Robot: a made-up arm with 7 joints.
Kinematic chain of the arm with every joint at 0, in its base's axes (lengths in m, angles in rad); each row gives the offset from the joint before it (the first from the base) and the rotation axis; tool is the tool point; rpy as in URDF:
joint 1: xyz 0 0 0.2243 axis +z
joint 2: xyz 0 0 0 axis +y
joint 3: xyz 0 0 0.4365 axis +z
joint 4: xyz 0.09 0 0 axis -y
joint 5: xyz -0.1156 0 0.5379 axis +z
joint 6: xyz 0 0 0 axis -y
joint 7: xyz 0.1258 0 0 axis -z
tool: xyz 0 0 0 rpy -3.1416 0 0
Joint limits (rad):
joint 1: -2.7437..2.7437
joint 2: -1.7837..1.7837
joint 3: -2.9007..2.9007
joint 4: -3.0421..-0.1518
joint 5: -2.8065..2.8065
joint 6: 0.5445..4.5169
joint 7: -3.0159..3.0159
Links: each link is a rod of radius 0.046 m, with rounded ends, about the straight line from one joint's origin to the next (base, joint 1, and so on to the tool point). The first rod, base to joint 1, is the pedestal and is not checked.
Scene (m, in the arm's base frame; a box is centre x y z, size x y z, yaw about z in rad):
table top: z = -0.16
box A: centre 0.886 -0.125 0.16 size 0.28 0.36 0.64 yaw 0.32
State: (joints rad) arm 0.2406 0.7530 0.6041 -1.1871 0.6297 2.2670 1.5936
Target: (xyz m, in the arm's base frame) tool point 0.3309 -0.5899 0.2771
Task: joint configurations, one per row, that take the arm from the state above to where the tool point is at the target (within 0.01 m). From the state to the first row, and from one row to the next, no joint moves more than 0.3 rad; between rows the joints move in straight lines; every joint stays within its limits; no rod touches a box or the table.
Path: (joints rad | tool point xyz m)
1: 0.0120 0.5474 0.5530 -1.3393 0.7280 2.4353 1.4023 | 0.8933 0.2980 0.5685
2: -0.2165 0.3419 0.5019 -1.4914 0.8263 2.6035 1.2110 | 0.8551 0.0734 0.6465
3: -0.4451 0.1363 0.4507 -1.6436 0.9247 2.7718 1.0196 | 0.7515 -0.1211 0.7093
4: -0.5128 0.1396 0.1996 -1.8721 0.9149 2.6750 1.2110 | 0.6970 -0.3305 0.5564
5: -0.5805 0.1429 -0.0516 -2.1006 0.9052 2.5781 1.4023 | 0.5466 -0.5018 0.4090
6: -0.6482 0.1462 -0.3028 -2.3291 0.8955 2.4812 1.5936 | 0.3309 -0.5899 0.2771

